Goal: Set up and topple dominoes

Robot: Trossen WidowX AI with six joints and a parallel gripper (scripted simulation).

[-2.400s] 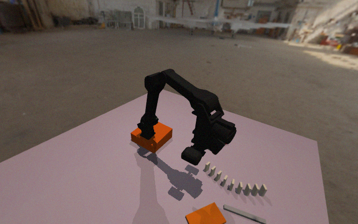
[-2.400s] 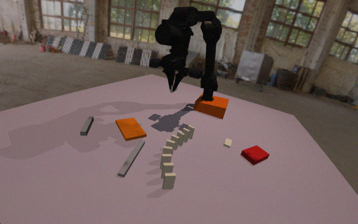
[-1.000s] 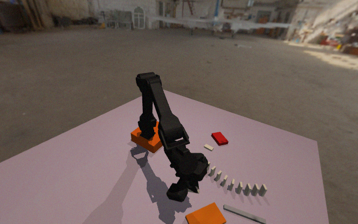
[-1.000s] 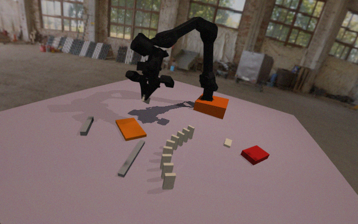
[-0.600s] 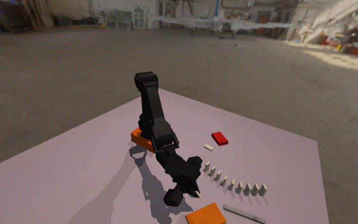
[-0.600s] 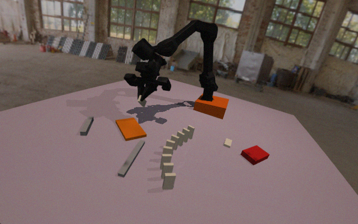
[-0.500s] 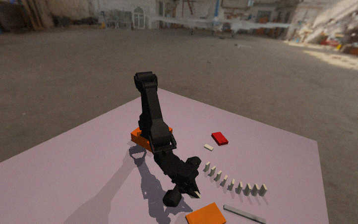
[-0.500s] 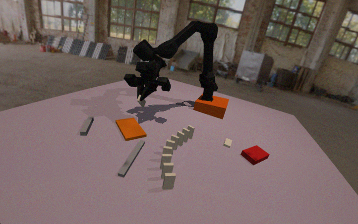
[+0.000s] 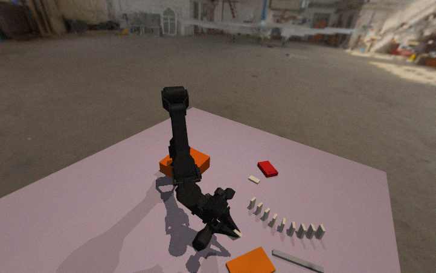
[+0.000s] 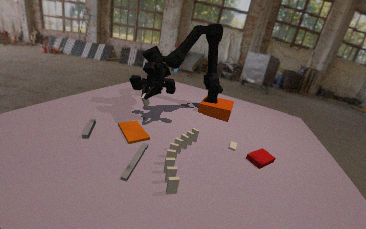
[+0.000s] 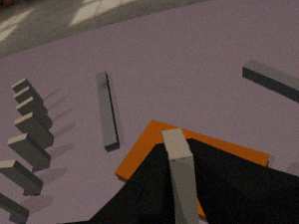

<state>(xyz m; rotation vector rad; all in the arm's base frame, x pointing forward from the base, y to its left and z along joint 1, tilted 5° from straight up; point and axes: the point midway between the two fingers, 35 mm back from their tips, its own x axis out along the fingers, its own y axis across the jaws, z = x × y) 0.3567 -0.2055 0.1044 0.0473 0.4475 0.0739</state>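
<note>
My gripper tip is 50 mm short of the orange flat plate and 110 mm above it. Round my gripper tip: short grey bar (130 mm ahead, 130 mm to the right, 110 mm below); then red block (50 mm behind, 470 mm to the left, 110 mm below).
</note>
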